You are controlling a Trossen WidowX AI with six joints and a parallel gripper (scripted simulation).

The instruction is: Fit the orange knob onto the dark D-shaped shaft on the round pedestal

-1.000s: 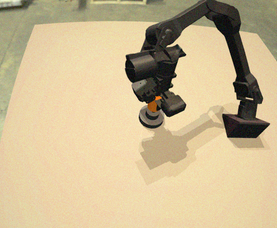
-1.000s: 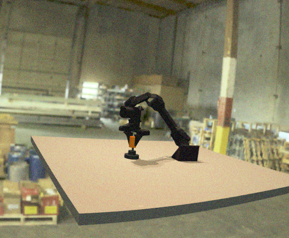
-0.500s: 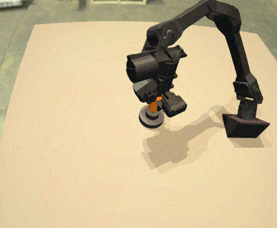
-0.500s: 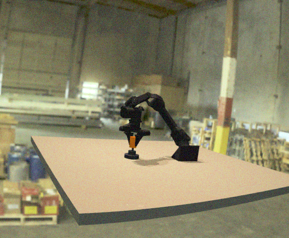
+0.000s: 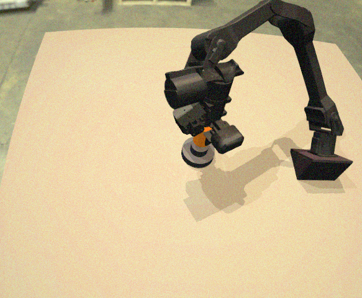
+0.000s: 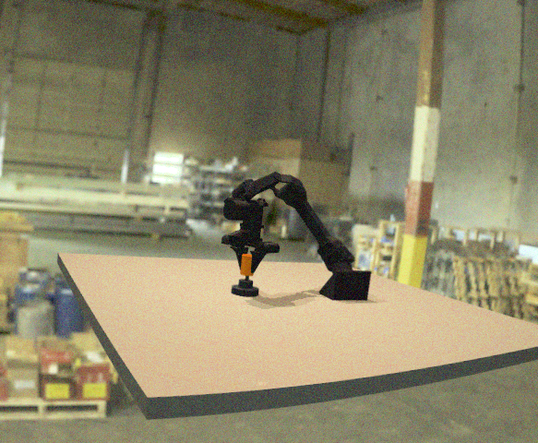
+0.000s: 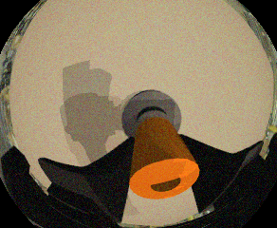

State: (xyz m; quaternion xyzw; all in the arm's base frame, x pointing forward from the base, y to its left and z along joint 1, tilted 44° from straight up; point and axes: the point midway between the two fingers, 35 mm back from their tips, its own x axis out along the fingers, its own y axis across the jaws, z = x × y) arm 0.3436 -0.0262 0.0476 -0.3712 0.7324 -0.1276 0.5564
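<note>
Now: gripper tip 2 cm below the orange knob. From my gripper tip the other things lie so: pedestal: 4 cm below.
</note>
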